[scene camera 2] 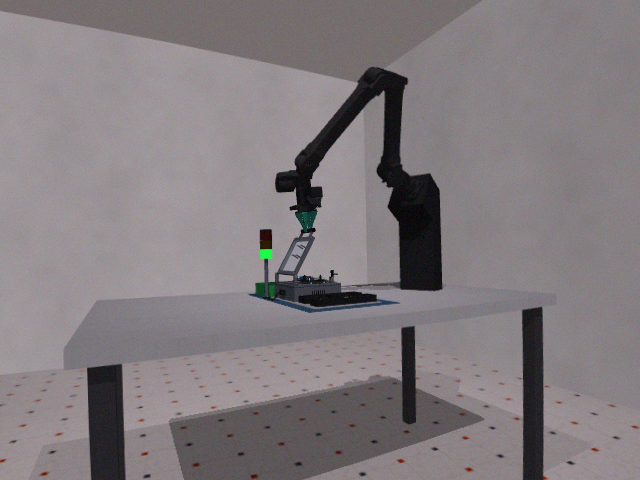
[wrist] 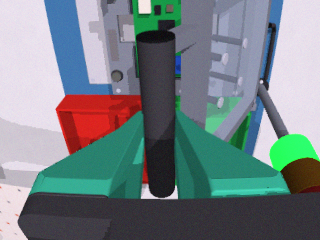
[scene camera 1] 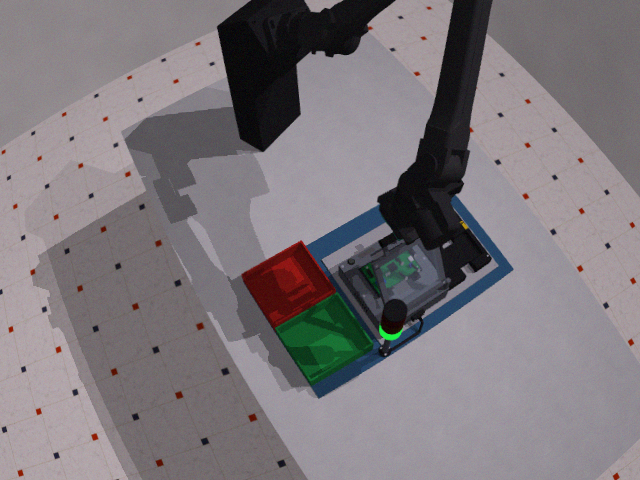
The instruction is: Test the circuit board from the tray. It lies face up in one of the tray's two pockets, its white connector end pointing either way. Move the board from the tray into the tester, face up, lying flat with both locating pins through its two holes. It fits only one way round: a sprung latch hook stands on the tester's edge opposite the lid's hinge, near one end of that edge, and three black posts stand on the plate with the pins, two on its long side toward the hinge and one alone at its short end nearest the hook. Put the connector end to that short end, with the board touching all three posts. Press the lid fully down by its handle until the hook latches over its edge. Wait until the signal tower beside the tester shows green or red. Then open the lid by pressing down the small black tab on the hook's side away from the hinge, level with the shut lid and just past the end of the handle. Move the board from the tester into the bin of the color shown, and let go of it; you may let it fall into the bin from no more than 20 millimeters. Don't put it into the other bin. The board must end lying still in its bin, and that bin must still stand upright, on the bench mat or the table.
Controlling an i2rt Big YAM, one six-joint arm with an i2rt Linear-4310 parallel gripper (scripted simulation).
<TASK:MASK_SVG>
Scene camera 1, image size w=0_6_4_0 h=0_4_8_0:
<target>gripper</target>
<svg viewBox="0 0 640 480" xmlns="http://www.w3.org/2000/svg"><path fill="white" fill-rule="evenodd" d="M395 187L378 196L379 211L385 222L392 229L397 240L403 239L405 245L410 245L419 236L409 219L413 213L402 210L395 201Z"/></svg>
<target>green bin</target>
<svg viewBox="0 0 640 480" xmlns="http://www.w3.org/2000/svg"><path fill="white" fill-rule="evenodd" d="M338 292L275 328L278 337L311 386L373 350L374 343Z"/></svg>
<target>red bin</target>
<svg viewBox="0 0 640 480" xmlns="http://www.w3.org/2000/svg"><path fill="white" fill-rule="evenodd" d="M302 240L241 274L245 285L275 332L277 326L336 293L336 289Z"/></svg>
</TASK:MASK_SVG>
